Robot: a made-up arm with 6 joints. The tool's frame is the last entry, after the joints.
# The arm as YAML. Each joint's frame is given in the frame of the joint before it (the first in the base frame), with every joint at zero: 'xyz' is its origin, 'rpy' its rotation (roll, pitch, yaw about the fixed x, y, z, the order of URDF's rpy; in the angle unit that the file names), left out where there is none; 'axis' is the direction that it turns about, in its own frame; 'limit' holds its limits. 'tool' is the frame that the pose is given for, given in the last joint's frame.
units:
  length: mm
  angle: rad
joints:
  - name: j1
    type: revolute
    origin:
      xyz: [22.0, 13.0, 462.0]
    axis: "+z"
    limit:
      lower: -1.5
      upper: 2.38
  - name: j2
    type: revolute
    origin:
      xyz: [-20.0, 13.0, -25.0]
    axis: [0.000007, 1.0, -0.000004]
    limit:
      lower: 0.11
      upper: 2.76
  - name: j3
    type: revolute
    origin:
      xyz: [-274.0, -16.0, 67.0]
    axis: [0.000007, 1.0, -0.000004]
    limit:
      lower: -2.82
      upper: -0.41
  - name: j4
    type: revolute
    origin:
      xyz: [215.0, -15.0, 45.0]
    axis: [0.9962, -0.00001, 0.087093]
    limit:
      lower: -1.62
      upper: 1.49
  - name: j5
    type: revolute
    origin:
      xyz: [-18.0, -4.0, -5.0]
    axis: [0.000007, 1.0, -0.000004]
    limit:
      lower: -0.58
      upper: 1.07
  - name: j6
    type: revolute
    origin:
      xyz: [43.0, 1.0, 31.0]
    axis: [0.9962, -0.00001, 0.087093]
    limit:
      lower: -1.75
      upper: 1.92
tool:
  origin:
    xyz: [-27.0, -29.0, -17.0]
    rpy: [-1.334, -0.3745, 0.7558]
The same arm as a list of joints. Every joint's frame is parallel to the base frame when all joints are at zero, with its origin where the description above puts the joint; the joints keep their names.
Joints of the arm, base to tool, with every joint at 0 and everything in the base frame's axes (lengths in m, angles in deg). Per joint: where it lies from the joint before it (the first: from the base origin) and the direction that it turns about. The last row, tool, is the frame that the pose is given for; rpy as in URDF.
j1: offset 0.022 0.013 0.462 axis 0 0 1
j2: offset -0.02 0.013 -0.025 axis 0 1 0
j3: offset -0.274 -0.016 0.067 axis 0 1 0
j4: offset 0.215 -0.015 0.045 axis 0.9962 0 0.0871
j5: offset -0.018 -0.004 -0.005 axis 0 1 0
j6: offset 0.043 0.001 0.031 axis 0.9962 0 0.0871
tool: offset -0.027 -0.029 -0.017 rpy -76.43 -21.46 43.3
Joint limits (deg, base to tool): -85.94..136.36 6.3..158.14 -161.57..-23.49 -92.82..85.37 -33.23..61.31 -100.27..110.01

